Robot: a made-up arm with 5 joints.
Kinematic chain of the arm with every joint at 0, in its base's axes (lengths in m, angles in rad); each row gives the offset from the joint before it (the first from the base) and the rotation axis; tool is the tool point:
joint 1: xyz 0 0 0.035 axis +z
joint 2: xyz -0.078 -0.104 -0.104 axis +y
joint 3: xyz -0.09 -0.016 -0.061 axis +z
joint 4: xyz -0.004 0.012 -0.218 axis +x
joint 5: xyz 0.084 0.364 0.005 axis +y
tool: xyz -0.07 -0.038 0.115
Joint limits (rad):
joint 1: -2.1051..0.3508
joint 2: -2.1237..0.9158
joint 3: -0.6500..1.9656
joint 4: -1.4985..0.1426
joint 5: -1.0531..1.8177
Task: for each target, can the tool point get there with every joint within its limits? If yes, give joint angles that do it. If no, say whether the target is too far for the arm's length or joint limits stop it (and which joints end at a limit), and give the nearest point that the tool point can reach.
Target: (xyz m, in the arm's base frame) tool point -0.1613 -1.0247 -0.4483
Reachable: no: too far | nearest point -0.0863 -0.5484 -0.2846 | short by 0.509 m
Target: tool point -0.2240 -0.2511 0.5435
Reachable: no: joint limits stop it (at a limit: joint 2, joint 3, joint 5) | nearest point -0.2064 -0.2314 0.3854 | short by 0.160 m
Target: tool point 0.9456 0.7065 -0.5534
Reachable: no: too far | nearest point 0.4165 0.4857 -0.3334 | short by 0.614 m
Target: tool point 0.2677 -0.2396 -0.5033
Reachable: yes | joints -0.9898 -1.3101 1.4152 -1.0939 1.3368
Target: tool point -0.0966 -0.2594 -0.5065
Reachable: yes | joints -1.7770 -1.5059 1.2299 -0.5340 -0.4663
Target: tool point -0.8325 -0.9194 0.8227
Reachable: no: too far | nearest point -0.3053 -0.3371 0.2943 | short by 0.947 m
